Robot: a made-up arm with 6 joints.
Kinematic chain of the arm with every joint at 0, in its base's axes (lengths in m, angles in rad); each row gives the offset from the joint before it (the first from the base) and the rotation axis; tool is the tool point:
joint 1: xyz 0 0 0.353 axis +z
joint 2: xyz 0.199 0 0 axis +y
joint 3: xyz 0 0 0.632 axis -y
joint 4: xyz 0 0 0.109 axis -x
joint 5: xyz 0.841 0 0 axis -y
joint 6: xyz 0.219 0 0 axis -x
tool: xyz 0 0 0
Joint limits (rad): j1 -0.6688..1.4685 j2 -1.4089..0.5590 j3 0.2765..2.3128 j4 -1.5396..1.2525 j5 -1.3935..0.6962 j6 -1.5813..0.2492
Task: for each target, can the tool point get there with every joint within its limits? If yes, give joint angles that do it. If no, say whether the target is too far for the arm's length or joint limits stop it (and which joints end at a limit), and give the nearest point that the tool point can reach.
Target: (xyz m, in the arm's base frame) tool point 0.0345 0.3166 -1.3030
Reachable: no: joint limits stop it (at a limit: joint 1, joint 2, joint 3, joint 5) | nearest point -0.8737 0.7221 -0.3050 | short by 1.409 m
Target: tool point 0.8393 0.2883 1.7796
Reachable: yes | joints 0.3026 0.0389 0.9031 -0.2522 -0.4773 0.0649
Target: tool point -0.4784 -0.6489 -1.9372
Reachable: no: too far | nearest point -0.6717 -0.9111 -0.3068 | short by 1.663 m
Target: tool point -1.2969 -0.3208 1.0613
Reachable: yes | joints 0.2440 -1.2402 1.3199 -0.1389 -0.0678 -0.1660
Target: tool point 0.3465 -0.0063 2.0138
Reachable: yes | joints -0.0524 0.2490 1.7921 -0.1639 -0.3377 -0.1666
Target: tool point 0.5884 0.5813 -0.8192
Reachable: no: joint limits stop it (at a limit: joint 2, joint 3, joint 5) | nearest point 0.9598 0.9482 0.5413 | short by 1.457 m
